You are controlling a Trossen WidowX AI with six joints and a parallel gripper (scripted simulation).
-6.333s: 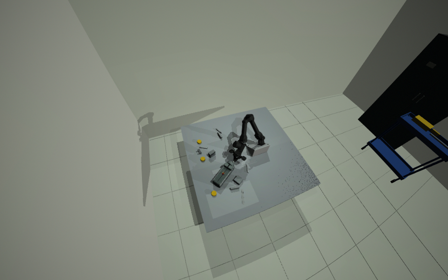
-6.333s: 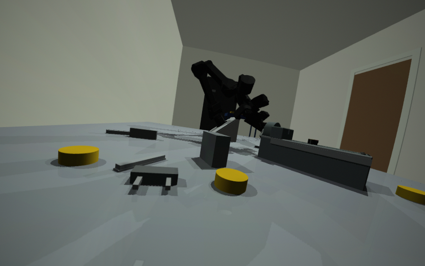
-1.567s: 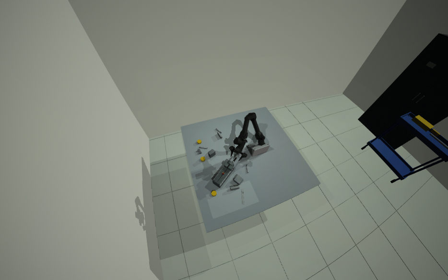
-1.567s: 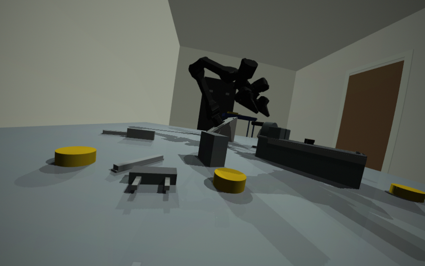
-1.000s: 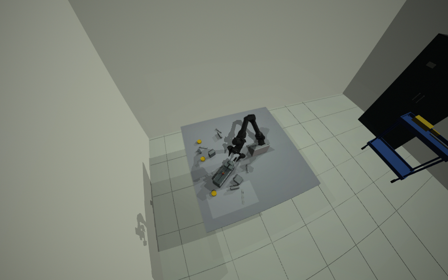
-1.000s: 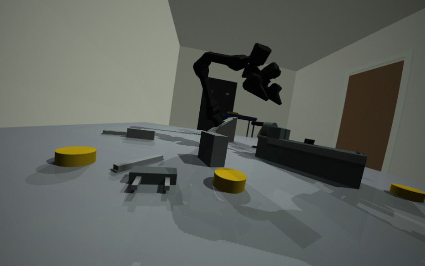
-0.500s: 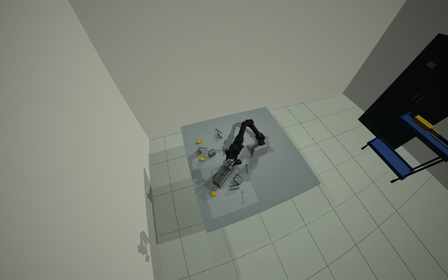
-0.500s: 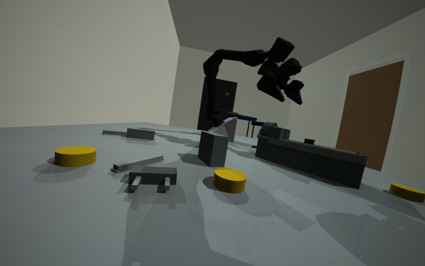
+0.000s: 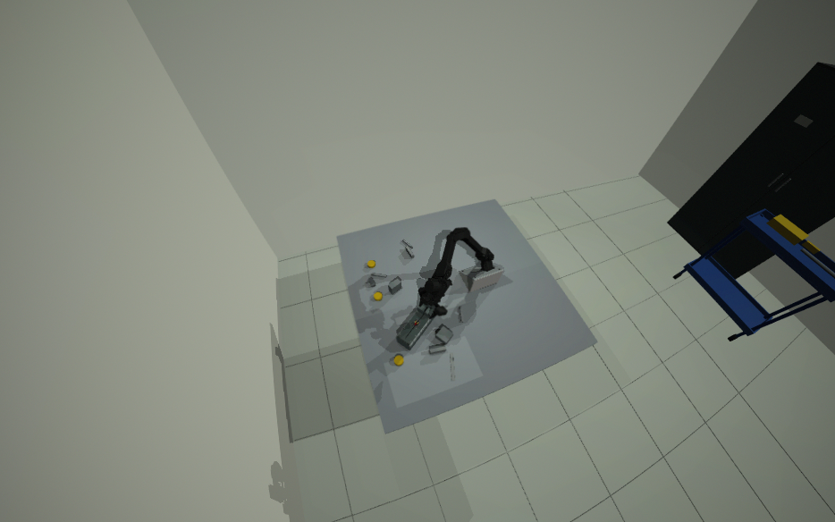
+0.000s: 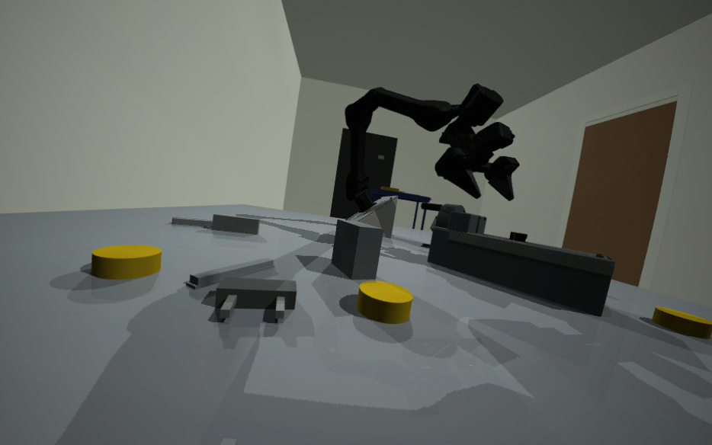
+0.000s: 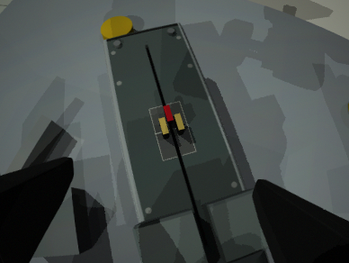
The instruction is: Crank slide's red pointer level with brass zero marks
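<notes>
My gripper tip is now 12 cm past the dark crank handle, 6 cm to the left of it and 3 cm above it. Round my gripper tip: bracket (39 cm to the right, 16 cm ahead, 14 cm below); red pointer (6 cm below, 6 cm ahead, 1 cm to the left).
</notes>
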